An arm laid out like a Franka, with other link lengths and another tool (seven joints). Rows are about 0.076 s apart.
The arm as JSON. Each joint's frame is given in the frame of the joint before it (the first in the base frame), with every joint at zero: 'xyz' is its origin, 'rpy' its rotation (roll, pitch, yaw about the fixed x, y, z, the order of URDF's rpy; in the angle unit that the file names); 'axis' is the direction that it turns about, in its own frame. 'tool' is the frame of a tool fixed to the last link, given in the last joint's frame.
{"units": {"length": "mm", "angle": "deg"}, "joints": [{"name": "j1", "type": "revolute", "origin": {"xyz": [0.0, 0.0, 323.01], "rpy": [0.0, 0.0, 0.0]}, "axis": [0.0, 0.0, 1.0]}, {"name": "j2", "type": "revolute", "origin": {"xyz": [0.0, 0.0, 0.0], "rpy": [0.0, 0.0, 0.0]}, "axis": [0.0, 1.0, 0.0]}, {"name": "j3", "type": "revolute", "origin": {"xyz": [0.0, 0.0, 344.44], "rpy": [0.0, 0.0, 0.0]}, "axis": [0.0, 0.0, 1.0]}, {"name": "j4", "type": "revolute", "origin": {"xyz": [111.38, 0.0, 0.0], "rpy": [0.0, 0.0, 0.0]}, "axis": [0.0, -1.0, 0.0]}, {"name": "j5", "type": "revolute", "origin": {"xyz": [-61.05, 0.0, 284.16], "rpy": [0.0, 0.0, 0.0]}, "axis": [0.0, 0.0, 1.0]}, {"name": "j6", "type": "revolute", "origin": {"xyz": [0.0, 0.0, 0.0], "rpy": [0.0, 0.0, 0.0]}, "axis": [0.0, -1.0, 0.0]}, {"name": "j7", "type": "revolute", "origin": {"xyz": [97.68, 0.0, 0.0], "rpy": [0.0, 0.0, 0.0]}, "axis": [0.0, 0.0, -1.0]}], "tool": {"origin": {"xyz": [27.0, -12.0, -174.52], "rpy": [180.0, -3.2, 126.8]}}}
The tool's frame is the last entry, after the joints.
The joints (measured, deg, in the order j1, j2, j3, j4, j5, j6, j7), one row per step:
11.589 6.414 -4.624 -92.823 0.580 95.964 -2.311
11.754 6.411 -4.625 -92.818 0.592 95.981 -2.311
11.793 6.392 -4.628 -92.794 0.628 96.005 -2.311
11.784 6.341 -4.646 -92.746 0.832 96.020 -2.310
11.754 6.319 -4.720 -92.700 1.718 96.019 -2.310
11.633 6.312 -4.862 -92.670 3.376 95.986 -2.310
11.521 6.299 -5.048 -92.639 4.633 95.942 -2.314
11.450 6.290 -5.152 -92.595 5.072 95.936 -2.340
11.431 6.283 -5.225 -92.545 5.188 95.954 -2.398
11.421 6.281 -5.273 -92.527 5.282 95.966 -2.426
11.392 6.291 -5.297 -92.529 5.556 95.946 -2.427
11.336 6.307 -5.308 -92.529 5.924 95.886 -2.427
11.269 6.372 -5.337 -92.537 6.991 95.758 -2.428
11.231 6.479 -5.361 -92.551 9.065 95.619 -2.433
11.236 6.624 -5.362 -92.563 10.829 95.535 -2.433
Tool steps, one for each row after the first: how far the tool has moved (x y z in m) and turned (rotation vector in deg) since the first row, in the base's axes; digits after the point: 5 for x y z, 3 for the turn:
-0.00012 0.00162 0.00010 0.015 -0.023 0.162
-0.00008 0.00207 0.00049 0.060 -0.085 0.193
-0.00009 0.00238 0.00132 0.276 -0.174 0.133
-0.00024 0.00388 0.00173 1.146 -0.136 -0.111
-0.00057 0.00602 0.00180 2.757 0.049 -0.634
-0.00073 0.00673 0.00205 3.972 0.182 -1.122
-0.00058 0.00633 0.00245 4.400 0.175 -1.337
-0.00033 0.00585 0.00293 4.519 0.107 -1.387
-0.00021 0.00559 0.00310 4.611 0.081 -1.431
-0.00027 0.00586 0.00297 4.873 0.140 -1.525
-0.00044 0.00625 0.00272 5.224 0.253 -1.647
-0.00087 0.00835 0.00188 6.241 0.563 -1.905
-0.00151 0.01364 0.00084 8.237 1.040 -2.282
-0.00184 0.01870 -0.00034 9.928 1.468 -2.558

